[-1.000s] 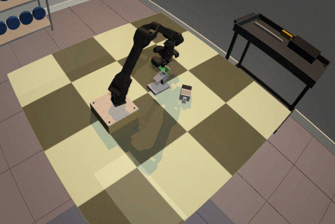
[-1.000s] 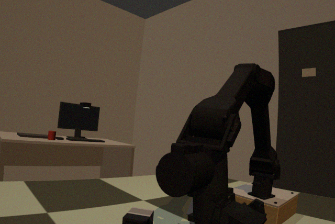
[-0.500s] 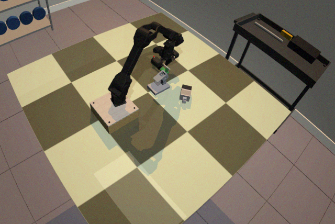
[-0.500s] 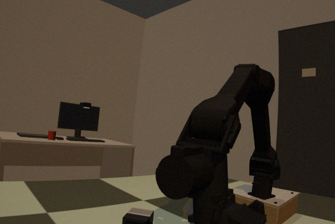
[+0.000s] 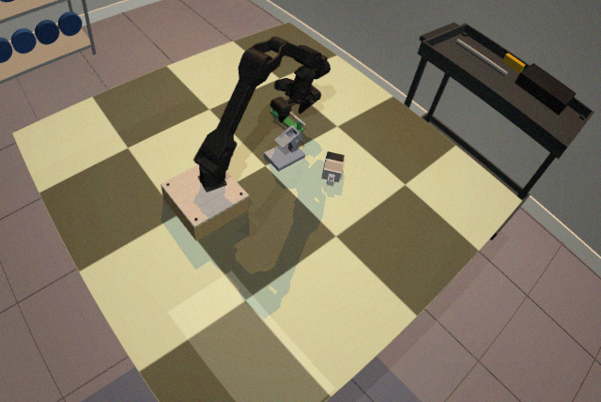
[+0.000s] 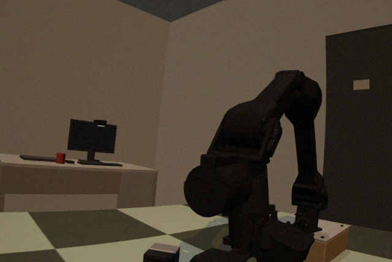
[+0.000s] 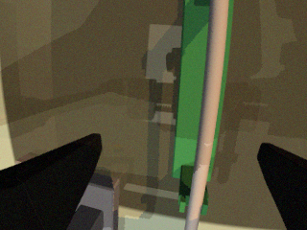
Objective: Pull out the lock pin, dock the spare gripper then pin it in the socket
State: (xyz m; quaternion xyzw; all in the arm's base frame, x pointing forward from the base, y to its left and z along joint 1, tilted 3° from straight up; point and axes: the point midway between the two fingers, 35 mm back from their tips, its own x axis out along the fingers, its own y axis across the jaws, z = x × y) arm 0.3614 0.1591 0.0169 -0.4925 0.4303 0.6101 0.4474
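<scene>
Now: gripper tip 30 mm to the right of the green strip, 20 mm above it and 10 mm short of it. From my gripper tip the other things lie so: mount block 110 mm to the right, 80 mm behind, 10 mm above; spare gripper 250 mm to the right, 20 mm below, 10 mm ahead.
</scene>
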